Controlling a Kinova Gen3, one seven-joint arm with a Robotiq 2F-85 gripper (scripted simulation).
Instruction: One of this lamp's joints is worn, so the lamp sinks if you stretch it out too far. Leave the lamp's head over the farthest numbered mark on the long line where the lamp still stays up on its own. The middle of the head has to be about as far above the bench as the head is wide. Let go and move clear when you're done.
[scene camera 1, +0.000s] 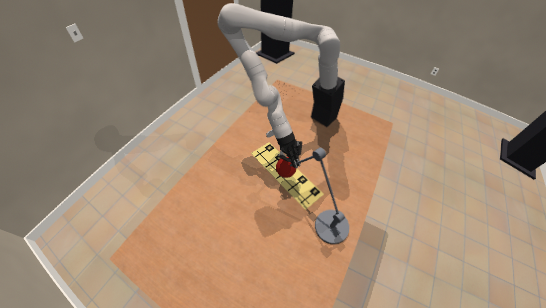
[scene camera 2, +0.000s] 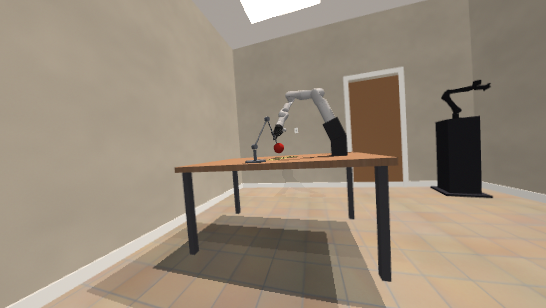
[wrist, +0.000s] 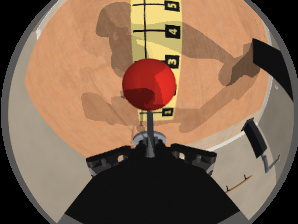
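A yellow strip (scene camera 1: 302, 189) is there for me to see, and so is a grey round base (scene camera 1: 325, 228). As for my own gripper (wrist: 150, 142), I see it too.
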